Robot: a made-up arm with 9 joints. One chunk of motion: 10 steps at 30 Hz.
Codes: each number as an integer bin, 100 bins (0 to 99) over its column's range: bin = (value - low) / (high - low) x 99, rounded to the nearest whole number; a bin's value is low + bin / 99 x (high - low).
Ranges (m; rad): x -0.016..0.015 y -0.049..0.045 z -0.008..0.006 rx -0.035..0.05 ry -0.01..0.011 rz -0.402..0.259
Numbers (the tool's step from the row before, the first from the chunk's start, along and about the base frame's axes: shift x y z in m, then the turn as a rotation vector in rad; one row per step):
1: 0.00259 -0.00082 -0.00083 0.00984 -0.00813 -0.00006
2: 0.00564 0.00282 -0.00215 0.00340 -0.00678 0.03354
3: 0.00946 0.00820 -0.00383 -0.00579 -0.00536 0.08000
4: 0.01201 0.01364 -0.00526 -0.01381 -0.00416 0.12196
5: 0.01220 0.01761 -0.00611 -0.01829 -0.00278 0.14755
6: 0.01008 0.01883 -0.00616 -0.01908 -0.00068 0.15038
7: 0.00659 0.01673 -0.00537 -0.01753 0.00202 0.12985
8: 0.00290 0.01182 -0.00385 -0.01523 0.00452 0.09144
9: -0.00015 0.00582 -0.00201 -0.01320 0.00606 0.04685
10: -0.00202 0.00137 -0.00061 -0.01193 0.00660 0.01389
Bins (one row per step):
1: 59 51 51 52 9 60
2: 69 55 41 45 15 65
3: 81 60 29 34 22 72
4: 89 66 19 25 28 78
5: 90 70 13 19 34 82
6: 83 71 13 19 44 83
7: 72 69 19 20 57 80
8: 60 64 29 23 68 74
9: 51 58 42 25 76 67
10: 45 53 52 27 78 62

